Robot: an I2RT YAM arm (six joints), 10 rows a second.
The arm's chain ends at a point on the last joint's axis. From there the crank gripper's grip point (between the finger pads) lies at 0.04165 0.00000 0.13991 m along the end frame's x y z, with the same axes.
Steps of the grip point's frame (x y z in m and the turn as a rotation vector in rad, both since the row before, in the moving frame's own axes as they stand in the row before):
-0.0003 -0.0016 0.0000 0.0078 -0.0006 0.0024
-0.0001 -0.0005 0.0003 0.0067 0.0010 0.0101
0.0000 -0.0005 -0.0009 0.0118 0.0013 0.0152
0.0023 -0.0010 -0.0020 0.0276 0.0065 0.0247
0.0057 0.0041 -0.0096 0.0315 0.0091 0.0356
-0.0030 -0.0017 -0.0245 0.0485 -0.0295 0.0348
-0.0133 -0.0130 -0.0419 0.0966 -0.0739 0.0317
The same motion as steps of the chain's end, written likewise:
-0.0002 -0.0006 0.0000 0.0078 -0.0006 0.0024
-0.0002 0.0000 0.0003 0.0067 0.0010 0.0101
-0.0002 0.0005 -0.0008 0.0118 0.0013 0.0152
0.0014 0.0018 -0.0017 0.0276 0.0065 0.0247
0.0044 0.0070 -0.0092 0.0315 0.0091 0.0356
0.0010 0.0037 -0.0255 0.0485 -0.0295 0.0348
-0.0031 -0.0005 -0.0440 0.0966 -0.0739 0.0317

